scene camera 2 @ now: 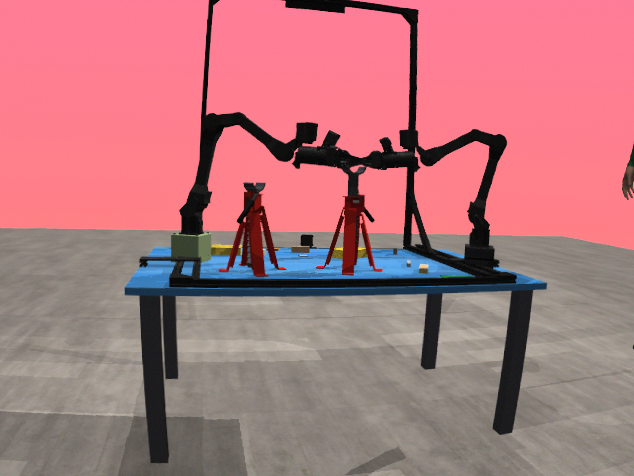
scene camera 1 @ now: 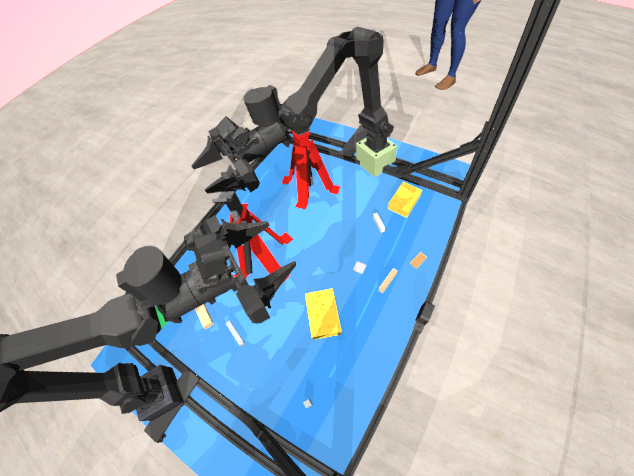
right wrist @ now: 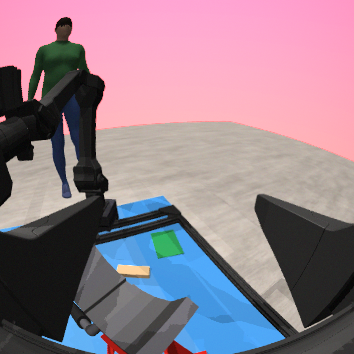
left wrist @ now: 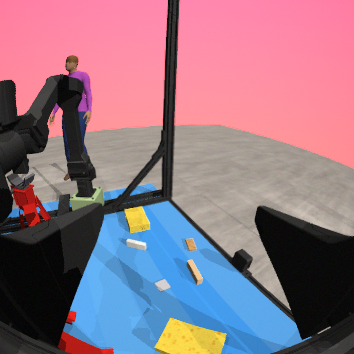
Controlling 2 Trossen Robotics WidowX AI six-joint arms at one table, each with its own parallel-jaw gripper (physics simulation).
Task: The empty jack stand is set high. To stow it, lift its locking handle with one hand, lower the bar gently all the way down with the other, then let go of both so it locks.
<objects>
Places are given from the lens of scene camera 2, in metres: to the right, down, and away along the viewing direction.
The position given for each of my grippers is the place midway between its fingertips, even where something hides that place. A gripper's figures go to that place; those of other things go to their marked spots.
my left gripper (scene camera 2: 356, 162): 0.14, -0.27, 1.79
my right gripper (scene camera 2: 364, 161): 0.14, -0.23, 1.53
</objects>
